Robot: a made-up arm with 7 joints.
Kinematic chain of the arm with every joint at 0, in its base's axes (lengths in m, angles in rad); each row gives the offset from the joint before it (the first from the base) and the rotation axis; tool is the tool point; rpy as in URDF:
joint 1: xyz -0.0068 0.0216 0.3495 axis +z
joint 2: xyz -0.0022 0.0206 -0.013 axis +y
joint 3: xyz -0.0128 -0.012 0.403 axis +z
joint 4: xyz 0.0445 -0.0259 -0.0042 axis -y
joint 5: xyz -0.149 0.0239 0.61 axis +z
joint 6: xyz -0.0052 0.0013 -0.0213 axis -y
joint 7: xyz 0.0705 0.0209 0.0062 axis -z
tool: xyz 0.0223 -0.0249 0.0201 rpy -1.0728 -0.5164 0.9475
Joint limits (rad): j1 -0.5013..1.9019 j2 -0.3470..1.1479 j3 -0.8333..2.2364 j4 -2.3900..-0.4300 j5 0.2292..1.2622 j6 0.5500..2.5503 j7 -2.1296..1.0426
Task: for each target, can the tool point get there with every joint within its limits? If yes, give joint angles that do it. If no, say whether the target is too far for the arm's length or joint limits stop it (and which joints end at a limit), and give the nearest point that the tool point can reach.
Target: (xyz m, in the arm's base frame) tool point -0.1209 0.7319 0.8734
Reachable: yes | joints 0.4266 -0.1902 1.1254 -1.7119 1.0471 1.2400 -1.6997
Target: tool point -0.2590 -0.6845 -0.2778
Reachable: no: joint limits stop it (at a limit: joint 1, joint 2, joint 3) | nearest point -0.0629 -0.5092 -0.0349 | short by 0.358 m
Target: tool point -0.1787 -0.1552 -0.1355
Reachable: no: joint limits stop it (at a limit: joint 1, joint 2, joint 4, joint 5, joint 6) | nearest point 0.0046 -0.3004 -0.1047 | short by 0.236 m
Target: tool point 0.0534 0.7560 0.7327
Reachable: yes | joints 0.1132 -0.1873 1.3163 -1.9324 1.0247 1.9656 -1.2594
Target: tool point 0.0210 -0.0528 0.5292
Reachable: no: joint limits stop it (at a limit: joint 1, joint 2, joint 4, joint 5, joint 6, joint 7) | nearest point 0.2870 -0.3952 0.5774 | short by 0.436 m
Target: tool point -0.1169 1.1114 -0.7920
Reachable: no: too far | nearest point -0.0802 0.7484 -0.1526 | short by 0.736 m
